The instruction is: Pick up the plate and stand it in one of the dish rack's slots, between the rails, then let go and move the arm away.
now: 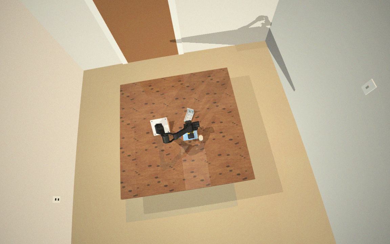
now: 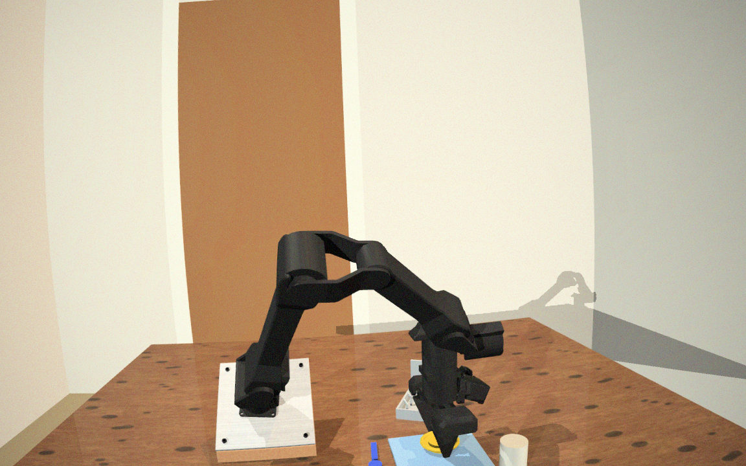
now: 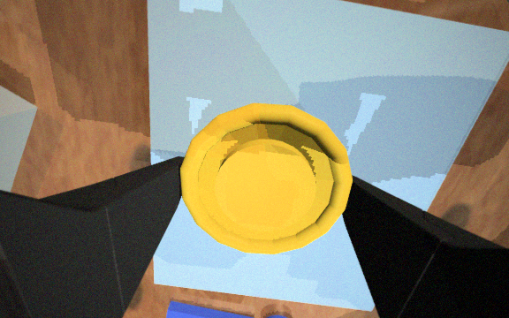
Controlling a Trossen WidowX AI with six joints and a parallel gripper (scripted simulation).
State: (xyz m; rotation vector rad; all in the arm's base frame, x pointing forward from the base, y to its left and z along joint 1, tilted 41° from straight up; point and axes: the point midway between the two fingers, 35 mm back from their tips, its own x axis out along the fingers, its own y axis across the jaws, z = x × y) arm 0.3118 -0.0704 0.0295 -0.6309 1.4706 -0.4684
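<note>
The light blue mat lies 1 cm behind my gripper tip and 1 cm to the right of it. From my gripper tip the other things lie so: cream cylinder 10 cm ahead, 8 cm to the right, 2 cm above; yellow plate 1 cm above; blue spoon 11 cm behind, 1 cm to the right.
</note>
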